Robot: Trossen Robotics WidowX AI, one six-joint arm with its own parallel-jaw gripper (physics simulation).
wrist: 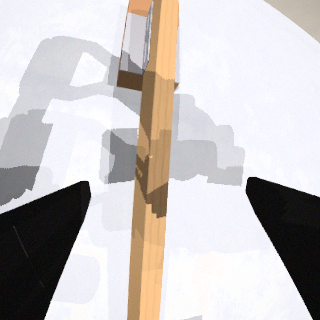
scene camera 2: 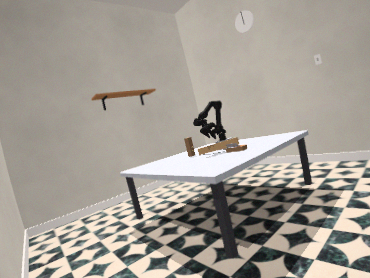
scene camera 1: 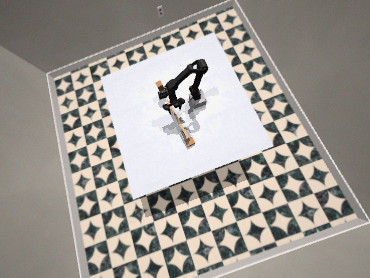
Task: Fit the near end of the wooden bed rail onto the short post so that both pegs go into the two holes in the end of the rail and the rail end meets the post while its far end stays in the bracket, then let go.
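Where they show: gripper, between the fingertips: (wrist: 169, 186) (scene camera 2: 212, 138) (scene camera 1: 175, 112); arm's base, origin of its link: (scene camera 2: 223, 139) (scene camera 1: 196, 96).
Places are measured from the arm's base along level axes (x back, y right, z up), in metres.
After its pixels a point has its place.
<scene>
The wooden bed rail (scene camera 1: 178, 121) @(z 0.008, x -0.232, y -0.166 m) (scene camera 2: 214, 146) @(z -0.019, x -0.246, y -0.110 m) (wrist: 157, 175) @(z 0.002, x -0.236, y -0.108 m) is a long narrow board. Its far end is at the bracket (scene camera 1: 190, 143) @(z -0.044, x -0.200, y -0.378 m) (scene camera 2: 241, 148) @(z -0.061, x -0.236, y -0.387 m) (wrist: 131, 79) @(z -0.058, x -0.198, y -0.230 m), a wood-ended piece on the table. The short post (scene camera 1: 159, 84) @(z 0.100, x -0.276, y 0.178 m) (scene camera 2: 188, 146) @(z 0.019, x -0.302, y 0.177 m) stands upright beyond the rail's near end. In the second scene view a small gap shows between post and rail. My gripper (scene camera 1: 173, 106) @(z 0.051, x -0.230, y -0.096 m) (scene camera 2: 210, 135) @(z 0.051, x -0.230, y -0.096 m) (wrist: 169, 186) @(z 0.051, x -0.230, y -0.096 m) is open above the rail, with one finger to each side of it in the wrist view and space between. The pegs and holes cannot be made out.
The white table (scene camera 1: 230, 130) @(z -0.080, x 0.179, y -0.387 m) (scene camera 2: 165, 167) @(z -0.080, x -0.674, y 0.060 m) carries the arm's base and the wooden parts. The arm's shadow falls across the table and part of the rail. A wall shelf (scene camera 2: 124, 94) and a round clock (scene camera 2: 244, 21) hang on the walls away from the table.
</scene>
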